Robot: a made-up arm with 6 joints.
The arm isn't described. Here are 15 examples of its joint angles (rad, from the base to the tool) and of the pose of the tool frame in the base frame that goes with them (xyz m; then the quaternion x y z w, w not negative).
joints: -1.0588 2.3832 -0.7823 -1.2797 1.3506 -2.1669
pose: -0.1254 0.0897 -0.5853 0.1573 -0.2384 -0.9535 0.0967
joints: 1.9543 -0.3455 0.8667 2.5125 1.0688 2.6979
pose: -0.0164 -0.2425 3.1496 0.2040 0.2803 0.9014 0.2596
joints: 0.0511 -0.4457 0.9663 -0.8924 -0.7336 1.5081
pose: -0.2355 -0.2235 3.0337 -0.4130 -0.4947 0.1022 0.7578
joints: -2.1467 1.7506 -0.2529 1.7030 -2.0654 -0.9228
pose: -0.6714 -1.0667 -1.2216 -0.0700 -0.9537 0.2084 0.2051
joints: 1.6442 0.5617 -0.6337 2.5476 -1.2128 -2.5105
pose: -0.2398 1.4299 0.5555 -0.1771 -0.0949 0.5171 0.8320
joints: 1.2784 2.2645 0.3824 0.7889 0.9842 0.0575
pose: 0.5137 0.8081 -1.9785 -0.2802 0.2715 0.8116 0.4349
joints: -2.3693 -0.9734 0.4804 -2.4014 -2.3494 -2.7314
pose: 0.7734 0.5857 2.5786 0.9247 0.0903 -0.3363 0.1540
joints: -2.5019 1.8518 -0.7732 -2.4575 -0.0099 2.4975
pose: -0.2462 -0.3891 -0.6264 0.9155 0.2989 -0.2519 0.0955
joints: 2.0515 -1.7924 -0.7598 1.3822 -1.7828 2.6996
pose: 0.5702 -0.9517 1.2369 0.9526 0.2618 -0.1316 0.0823
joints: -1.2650 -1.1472 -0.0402 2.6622 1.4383 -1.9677
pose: -0.1880 0.9444 2.2619 -0.3700 0.2755 -0.2663 0.8463
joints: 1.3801 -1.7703 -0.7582 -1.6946 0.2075 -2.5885
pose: -0.1360 -0.7232 0.9985 -0.4295 -0.5957 -0.0022 0.6787
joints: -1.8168 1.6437 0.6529 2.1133 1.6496 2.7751
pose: -0.5942 -2.4848 -0.7803 0.9826 0.1307 -0.1102 0.0726
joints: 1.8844 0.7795 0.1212 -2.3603 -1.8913 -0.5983
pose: -0.7146 1.9451 0.5558 -0.0350 -0.9122 -0.1325 0.3861
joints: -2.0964 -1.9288 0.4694 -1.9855 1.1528 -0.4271
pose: 1.2592 1.9608 0.8241 -0.0368 -0.7637 0.5232 0.3763
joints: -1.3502 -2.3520 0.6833 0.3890 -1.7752 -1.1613
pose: -0.7551 2.3060 -0.7204 0.0873 -0.7879 -0.1934 0.5782
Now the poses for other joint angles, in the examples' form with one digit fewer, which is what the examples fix.
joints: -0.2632 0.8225 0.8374 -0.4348 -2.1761 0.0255
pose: 2.382 -0.930 1.373 0.214 0.835 0.132 0.490
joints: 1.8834 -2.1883 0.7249 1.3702 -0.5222 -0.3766
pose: 0.905 -2.439 -0.463 0.755 -0.378 -0.073 0.531
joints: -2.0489 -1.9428 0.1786 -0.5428 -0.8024 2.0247
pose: 0.721 1.903 0.928 0.793 -0.257 0.547 0.072
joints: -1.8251 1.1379 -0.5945 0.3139 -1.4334 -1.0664
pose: -0.573 -1.290 -0.258 -0.592 -0.636 0.363 0.337
